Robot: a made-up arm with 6 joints. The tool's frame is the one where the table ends. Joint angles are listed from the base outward.
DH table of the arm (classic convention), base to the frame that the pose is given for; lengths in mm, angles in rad. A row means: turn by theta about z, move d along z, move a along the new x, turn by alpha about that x. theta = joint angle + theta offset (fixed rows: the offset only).
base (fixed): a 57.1, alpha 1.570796, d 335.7, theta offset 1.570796
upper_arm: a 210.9, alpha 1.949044, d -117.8, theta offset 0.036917
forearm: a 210.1, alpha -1.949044, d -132.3, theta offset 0
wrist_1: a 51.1, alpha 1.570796, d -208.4, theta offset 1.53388
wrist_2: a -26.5, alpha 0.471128, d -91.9, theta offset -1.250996
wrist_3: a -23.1, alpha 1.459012, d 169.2, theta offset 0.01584
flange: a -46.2, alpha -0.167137, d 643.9, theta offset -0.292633
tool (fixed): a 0, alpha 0, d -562.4, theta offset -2.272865
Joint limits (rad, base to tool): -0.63..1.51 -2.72..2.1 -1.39..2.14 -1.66..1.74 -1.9..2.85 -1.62..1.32
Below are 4 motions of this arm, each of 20 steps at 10 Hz.
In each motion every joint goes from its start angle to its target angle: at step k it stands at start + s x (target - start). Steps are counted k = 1, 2, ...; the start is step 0. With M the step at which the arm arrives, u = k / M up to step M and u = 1 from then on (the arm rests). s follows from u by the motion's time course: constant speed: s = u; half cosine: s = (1 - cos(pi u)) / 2; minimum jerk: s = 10 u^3 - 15 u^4 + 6 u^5.
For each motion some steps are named. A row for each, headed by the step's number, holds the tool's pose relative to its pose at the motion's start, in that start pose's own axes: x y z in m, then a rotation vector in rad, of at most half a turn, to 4 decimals.
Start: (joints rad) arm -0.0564 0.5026 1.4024 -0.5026 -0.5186 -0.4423
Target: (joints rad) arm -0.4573 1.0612 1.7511 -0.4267 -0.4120 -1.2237
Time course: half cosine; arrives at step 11
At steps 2, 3, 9, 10, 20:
2: 0.0006 0.0057 0.0159 -0.0231 0.0248 -0.0653
3: 0.0018 0.0127 0.0341 -0.0507 0.0538 -0.1432
9: 0.0288 0.0781 0.1572 -0.3053 0.2812 -0.8204
10: 0.0318 0.0836 0.1651 -0.3290 0.2987 -0.8778
20: 0.0328 0.0856 0.1677 -0.3373 0.3047 -0.8976

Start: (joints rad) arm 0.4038 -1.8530 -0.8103 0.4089 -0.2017 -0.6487
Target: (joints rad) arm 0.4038 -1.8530 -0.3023 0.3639 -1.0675 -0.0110
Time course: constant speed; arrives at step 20
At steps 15, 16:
15: -0.0006 0.0011 -0.1112 0.5191 0.7347 0.1786
16: -0.0030 0.0029 -0.1170 0.5689 0.7756 0.1938

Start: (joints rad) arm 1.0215 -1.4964 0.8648 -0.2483 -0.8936 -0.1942
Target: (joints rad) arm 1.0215 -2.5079 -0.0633 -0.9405 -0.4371 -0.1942
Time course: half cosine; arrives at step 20
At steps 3, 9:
3: -0.0025 0.0009 -0.0113 -0.0085 -0.0177 -0.0401
9: -0.0061 0.0101 -0.0904 -0.0081 -0.0806 -0.3319

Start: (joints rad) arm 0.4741 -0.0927 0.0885 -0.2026 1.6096 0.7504
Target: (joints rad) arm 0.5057 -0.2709 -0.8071 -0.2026 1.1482 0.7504
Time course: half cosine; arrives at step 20
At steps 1, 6, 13, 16, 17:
1: 0.0004 0.0000 0.0001 0.0040 0.0015 0.0040
6: 0.0151 -0.0005 0.0014 0.1336 0.0556 0.1339
13: 0.0585 0.0043 -0.0034 0.4711 0.2517 0.4597
16: 0.0737 0.0089 -0.0074 0.5827 0.3347 0.5674
17: 0.0772 0.0102 -0.0084 0.6080 0.3549 0.5921

